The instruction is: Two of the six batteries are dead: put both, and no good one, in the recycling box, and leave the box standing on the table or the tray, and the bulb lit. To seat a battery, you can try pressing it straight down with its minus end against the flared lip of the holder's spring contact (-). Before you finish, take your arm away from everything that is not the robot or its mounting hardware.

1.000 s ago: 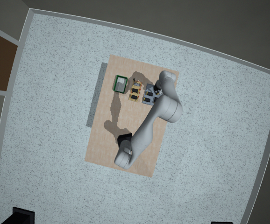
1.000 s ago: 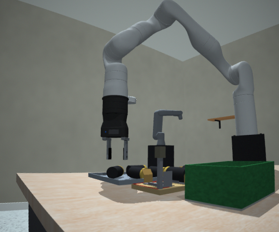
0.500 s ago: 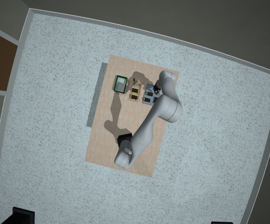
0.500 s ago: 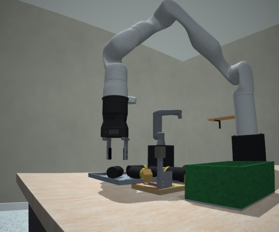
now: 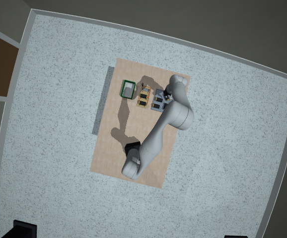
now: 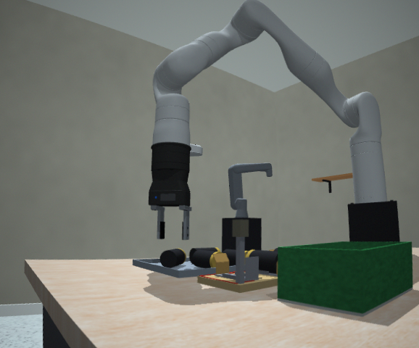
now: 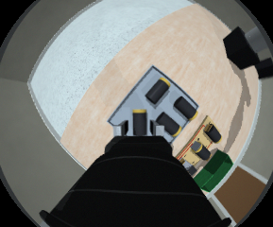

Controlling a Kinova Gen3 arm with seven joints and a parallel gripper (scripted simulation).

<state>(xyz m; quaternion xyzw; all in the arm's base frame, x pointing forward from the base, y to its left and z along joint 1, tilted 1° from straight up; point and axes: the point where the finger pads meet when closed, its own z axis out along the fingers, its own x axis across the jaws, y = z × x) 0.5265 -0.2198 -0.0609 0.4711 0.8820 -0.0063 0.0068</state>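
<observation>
My hand is 4 cm past the grey tray, 2 cm to the right of it and 7 cm above it. From my hand the other things lie so: green recycling box (1 cm ahead, 36 cm to the left, 6 cm below).
</observation>
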